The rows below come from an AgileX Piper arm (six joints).
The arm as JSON. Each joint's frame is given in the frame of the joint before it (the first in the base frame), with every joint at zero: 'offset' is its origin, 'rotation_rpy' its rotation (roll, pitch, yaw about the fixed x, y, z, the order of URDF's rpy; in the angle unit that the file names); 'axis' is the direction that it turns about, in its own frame. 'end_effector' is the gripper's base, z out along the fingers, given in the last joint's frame.
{
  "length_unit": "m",
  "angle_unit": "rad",
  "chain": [
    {
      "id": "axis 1",
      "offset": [
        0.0,
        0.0,
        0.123
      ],
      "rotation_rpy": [
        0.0,
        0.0,
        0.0
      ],
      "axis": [
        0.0,
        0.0,
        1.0
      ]
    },
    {
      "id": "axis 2",
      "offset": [
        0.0,
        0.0,
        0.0
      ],
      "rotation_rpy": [
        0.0,
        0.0,
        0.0
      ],
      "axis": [
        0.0,
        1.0,
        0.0
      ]
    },
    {
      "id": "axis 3",
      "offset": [
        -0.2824,
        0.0,
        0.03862
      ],
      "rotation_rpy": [
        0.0,
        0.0,
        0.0
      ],
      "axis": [
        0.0,
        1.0,
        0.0
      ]
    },
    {
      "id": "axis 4",
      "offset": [
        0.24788,
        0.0,
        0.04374
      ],
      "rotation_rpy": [
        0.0,
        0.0,
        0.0
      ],
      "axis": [
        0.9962,
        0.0,
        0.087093
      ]
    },
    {
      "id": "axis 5",
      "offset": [
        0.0,
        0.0,
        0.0
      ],
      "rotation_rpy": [
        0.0,
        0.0,
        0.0
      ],
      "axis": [
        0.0,
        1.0,
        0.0
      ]
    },
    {
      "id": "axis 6",
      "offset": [
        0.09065,
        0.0,
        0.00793
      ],
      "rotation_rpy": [
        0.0,
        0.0,
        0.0
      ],
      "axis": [
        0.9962,
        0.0,
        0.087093
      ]
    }
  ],
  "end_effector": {
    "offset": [
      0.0,
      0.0,
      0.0
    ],
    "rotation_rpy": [
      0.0,
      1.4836,
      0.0
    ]
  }
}
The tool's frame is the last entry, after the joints.
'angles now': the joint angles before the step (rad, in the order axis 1, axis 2, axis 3, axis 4, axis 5, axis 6). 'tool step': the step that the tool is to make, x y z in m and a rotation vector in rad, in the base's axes. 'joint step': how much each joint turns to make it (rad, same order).
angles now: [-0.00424, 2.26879, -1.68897, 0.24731, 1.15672, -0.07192]
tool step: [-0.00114, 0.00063, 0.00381, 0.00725, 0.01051, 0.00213]
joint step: [0.00000, -0.00600, -0.00405, 0.00537, 0.02125, 0.00000]
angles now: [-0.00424, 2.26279, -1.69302, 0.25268, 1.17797, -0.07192]
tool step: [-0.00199, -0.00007, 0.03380, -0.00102, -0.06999, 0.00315]
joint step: [-0.00001, -0.07531, -0.00453, -0.00200, 0.01017, -0.00001]
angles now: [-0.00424, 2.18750, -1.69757, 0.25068, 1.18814, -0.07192]
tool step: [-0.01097, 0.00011, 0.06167, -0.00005, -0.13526, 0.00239]
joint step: [0.00001, -0.14293, -0.00179, -0.00028, 0.00977, 0.00001]
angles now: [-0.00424, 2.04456, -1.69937, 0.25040, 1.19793, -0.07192]
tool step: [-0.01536, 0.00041, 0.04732, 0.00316, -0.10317, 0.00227]
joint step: [-0.00001, -0.11365, -0.00091, 0.00308, 0.01178, -0.00002]
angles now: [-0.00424, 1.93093, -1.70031, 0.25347, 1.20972, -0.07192]
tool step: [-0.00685, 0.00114, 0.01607, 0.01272, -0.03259, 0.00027]
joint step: [0.00001, -0.03947, -0.00003, 0.01273, 0.00720, 0.00000]
